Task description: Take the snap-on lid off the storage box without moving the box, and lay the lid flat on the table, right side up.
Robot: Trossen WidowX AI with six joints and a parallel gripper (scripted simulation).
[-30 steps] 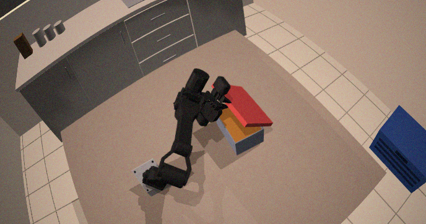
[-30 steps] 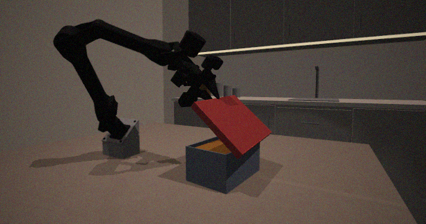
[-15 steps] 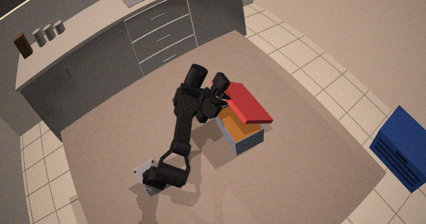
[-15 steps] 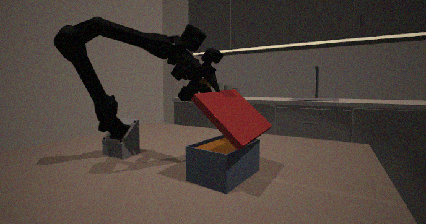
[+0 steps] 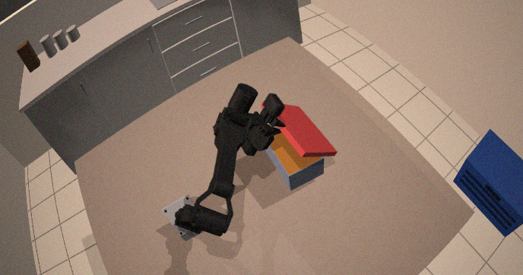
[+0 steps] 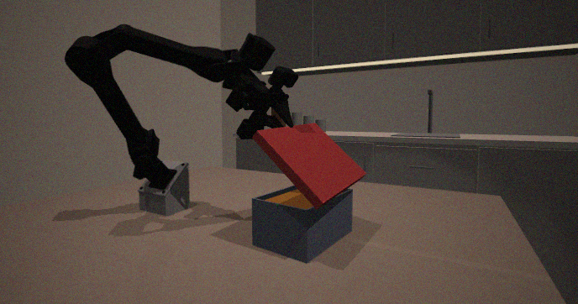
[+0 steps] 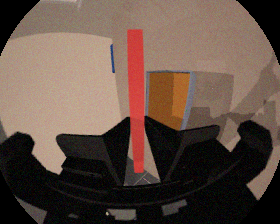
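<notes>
The red lid lies 60 mm ahead of my gripper tip and 50 mm below it. From my gripper tip the other things lie so: storage box: 30 mm ahead, 10 mm to the left, 180 mm below.
</notes>
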